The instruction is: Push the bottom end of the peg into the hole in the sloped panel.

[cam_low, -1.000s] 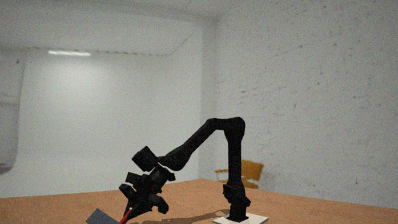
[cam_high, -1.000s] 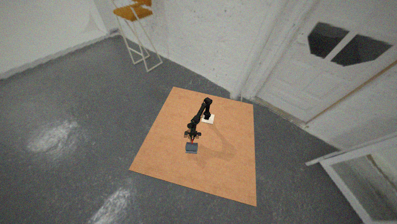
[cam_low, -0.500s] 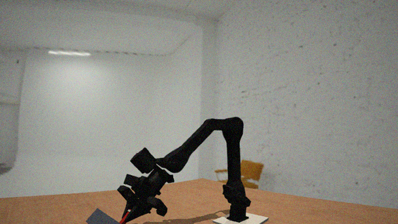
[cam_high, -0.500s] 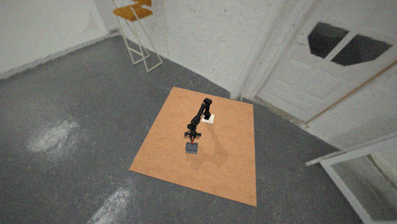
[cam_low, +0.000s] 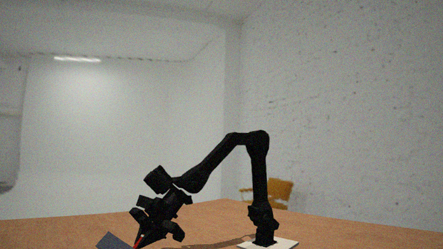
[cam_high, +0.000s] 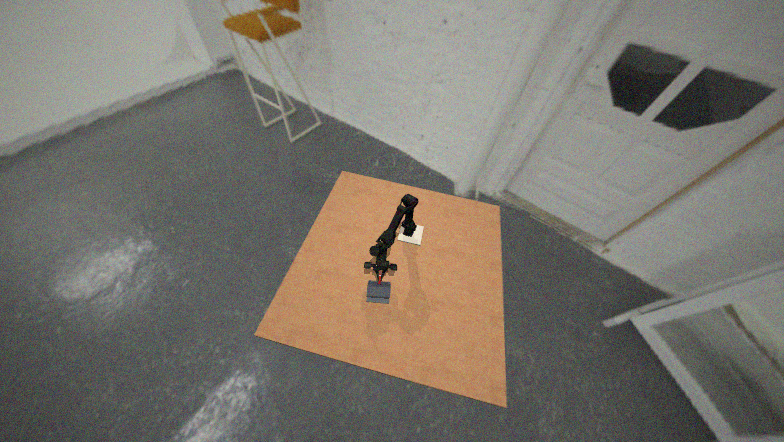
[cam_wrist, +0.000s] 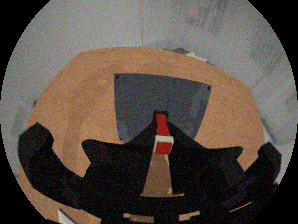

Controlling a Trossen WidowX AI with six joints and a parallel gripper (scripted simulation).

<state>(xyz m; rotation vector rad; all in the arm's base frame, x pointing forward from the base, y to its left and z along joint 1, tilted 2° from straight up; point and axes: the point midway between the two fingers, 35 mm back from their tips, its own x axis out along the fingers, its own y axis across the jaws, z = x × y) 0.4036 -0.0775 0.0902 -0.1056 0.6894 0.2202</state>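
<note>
The red peg lies 1 cm behind my gripper tip and 1 cm above it. Round my gripper tip: grey sloped panel (3 cm ahead, 1 cm to the left, 3 cm below).
</note>
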